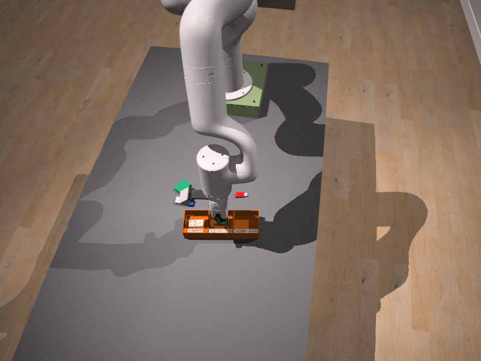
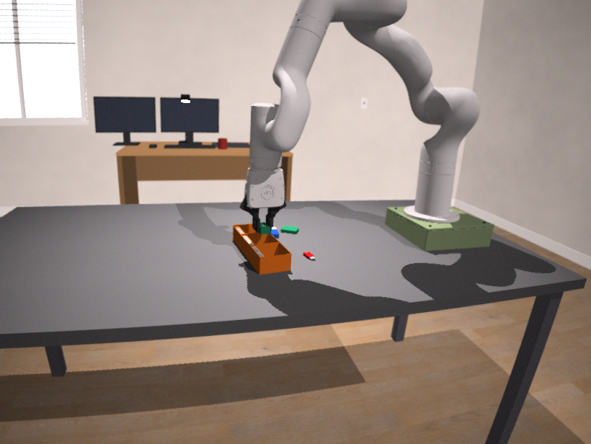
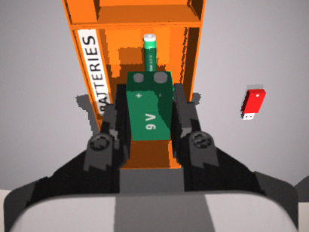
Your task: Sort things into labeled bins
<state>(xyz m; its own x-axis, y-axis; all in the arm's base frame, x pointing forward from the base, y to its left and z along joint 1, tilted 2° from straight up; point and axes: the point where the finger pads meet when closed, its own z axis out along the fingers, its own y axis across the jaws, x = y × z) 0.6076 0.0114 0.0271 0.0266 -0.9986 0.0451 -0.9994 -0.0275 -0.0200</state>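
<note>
My hand is 1 cm short of the orange three-part bin and 7 cm above it. The rest, counted from my hand: white domino: 9 cm to the right, 8 cm below; then green 9 V battery: 1 cm to the right, 1 cm below; then green cylindrical battery: 8 cm below.
</note>
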